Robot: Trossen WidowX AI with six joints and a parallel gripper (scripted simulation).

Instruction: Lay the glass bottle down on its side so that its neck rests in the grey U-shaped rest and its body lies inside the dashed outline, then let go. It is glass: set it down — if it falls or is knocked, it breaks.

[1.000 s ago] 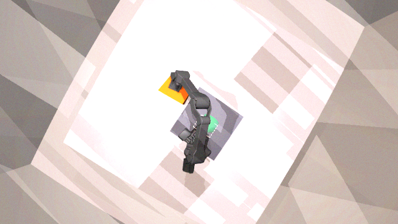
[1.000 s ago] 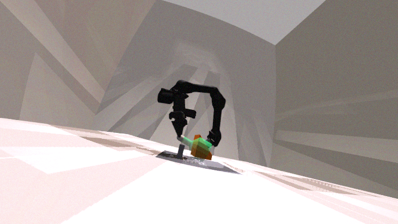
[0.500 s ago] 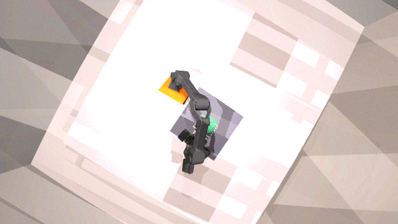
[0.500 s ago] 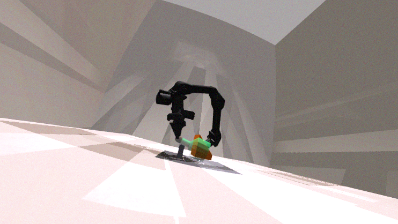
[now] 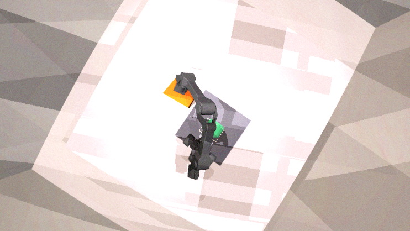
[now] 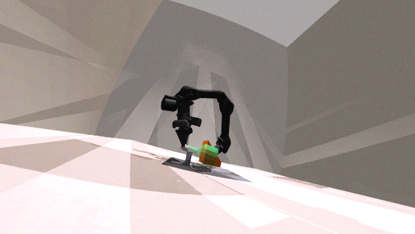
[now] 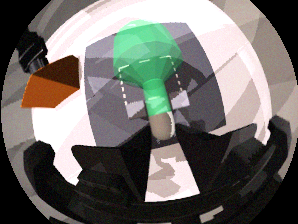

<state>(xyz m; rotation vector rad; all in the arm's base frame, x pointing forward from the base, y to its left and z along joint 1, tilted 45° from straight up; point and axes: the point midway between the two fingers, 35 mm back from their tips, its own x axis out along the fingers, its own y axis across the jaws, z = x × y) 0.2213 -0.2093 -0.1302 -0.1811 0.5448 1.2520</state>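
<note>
Right now my gripper tip is 50 mm to the right of the green glass bottle, 10 mm short of it and 10 mm above it. From my gripper tip the other things lie so: dark grey mat (100 mm to the left, 70 mm below, 20 mm ahead).
</note>
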